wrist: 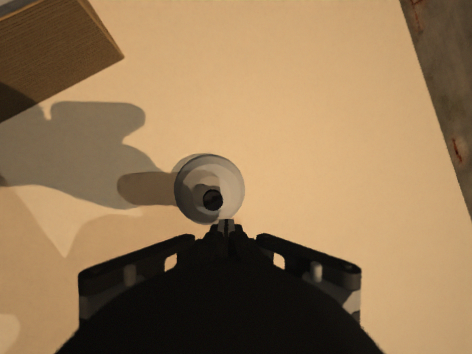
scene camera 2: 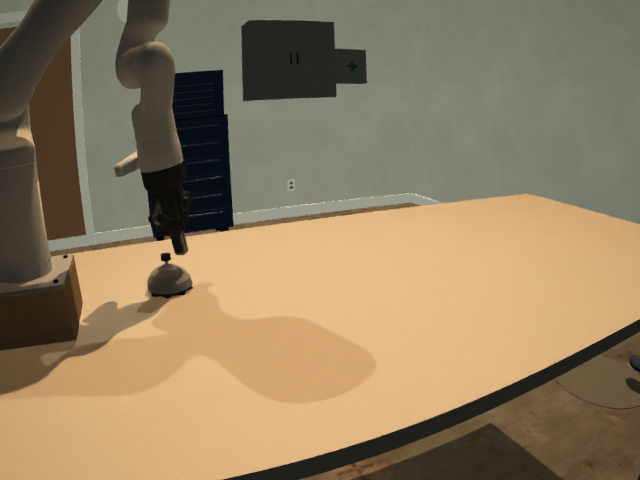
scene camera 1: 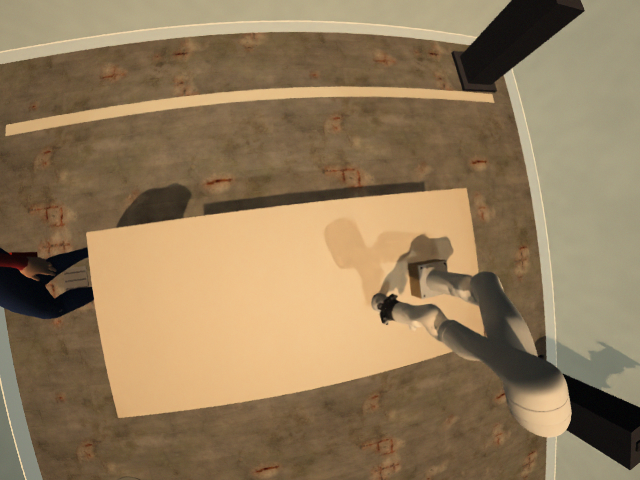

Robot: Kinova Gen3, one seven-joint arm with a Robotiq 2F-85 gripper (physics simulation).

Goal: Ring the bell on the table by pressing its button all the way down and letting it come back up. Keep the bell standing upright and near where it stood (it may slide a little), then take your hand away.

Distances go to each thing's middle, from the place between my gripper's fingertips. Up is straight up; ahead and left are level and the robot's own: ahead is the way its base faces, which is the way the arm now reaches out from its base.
The grey domed bell (scene camera 2: 169, 280) is 3 cm below my hand, 3 cm behind it and 1 cm to the left of it.
